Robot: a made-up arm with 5 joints.
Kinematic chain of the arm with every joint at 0, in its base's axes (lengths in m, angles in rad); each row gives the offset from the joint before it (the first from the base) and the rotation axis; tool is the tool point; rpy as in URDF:
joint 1: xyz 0 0 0.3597 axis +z
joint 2: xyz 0 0 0 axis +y
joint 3: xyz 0.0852 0 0.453 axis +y
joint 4: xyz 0.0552 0 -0.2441 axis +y
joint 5: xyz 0.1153 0 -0.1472 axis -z
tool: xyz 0 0 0 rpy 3.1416 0 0
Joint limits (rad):
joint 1: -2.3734..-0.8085
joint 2: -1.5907..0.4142
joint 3: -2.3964..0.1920
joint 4: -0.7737..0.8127
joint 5: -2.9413..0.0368
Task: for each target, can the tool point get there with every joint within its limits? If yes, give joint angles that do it. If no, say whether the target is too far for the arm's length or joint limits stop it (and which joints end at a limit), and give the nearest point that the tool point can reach.
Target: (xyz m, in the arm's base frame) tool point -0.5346 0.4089 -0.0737
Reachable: no: joint limits stop it (at a limit: joint 1, joint 2, joint 3, joint 4) | nearest point -0.5631 0.5897 0.4342 | short by 0.540 m
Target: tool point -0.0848 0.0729 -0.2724
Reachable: no: joint limits stop it (at a limit: joint 1, joint 2) | nearest point -0.1118 -0.1081 0.3156 | short by 0.616 m
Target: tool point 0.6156 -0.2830 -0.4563
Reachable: no: too far | nearest point 0.2689 -0.2816 0.3223 | short by 0.852 m
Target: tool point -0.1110 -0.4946 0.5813
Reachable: yes | joints -1.7916 0.1972 -0.6057 -0.4772 -1.6430
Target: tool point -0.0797 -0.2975 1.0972
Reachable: yes | joints -1.8326 -0.2504 -1.7662 0.3959 -2.3144
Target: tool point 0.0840 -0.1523 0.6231
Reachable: yes | joints -1.0670 -0.7441 -0.2848 0.3875 -0.4132
